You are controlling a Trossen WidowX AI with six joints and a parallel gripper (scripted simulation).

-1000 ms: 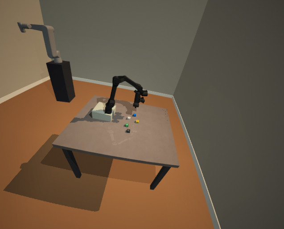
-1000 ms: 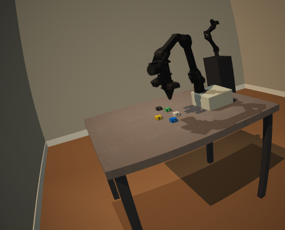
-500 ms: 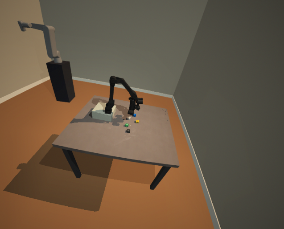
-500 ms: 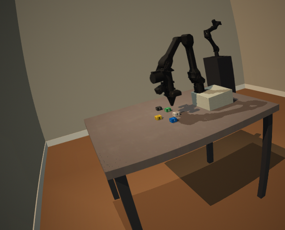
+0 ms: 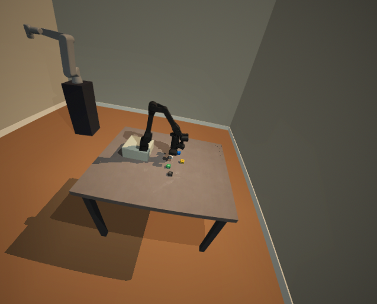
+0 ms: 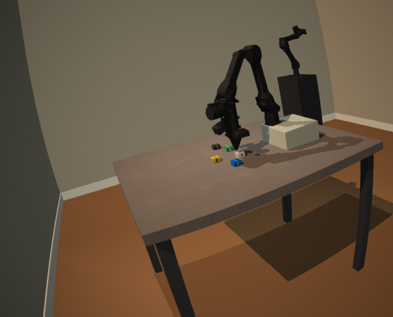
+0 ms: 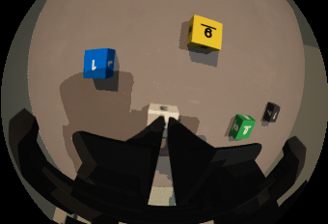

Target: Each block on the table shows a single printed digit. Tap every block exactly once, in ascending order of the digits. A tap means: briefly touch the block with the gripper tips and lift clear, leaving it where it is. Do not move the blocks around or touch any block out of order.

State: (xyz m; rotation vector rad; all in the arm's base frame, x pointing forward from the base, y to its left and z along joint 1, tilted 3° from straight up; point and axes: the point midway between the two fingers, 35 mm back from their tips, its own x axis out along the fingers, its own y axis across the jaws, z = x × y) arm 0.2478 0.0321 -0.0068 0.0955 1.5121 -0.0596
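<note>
Now: the white block 1 cm behind my gripper tip and 2 cm below it. From my gripper tip the other things lie so: yellow block 9 cm ahead, 4 cm to the right, 2 cm below; blue block 5 cm ahead, 8 cm to the left, 2 cm below; green block 3 cm behind, 12 cm to the right, 2 cm below.
</note>
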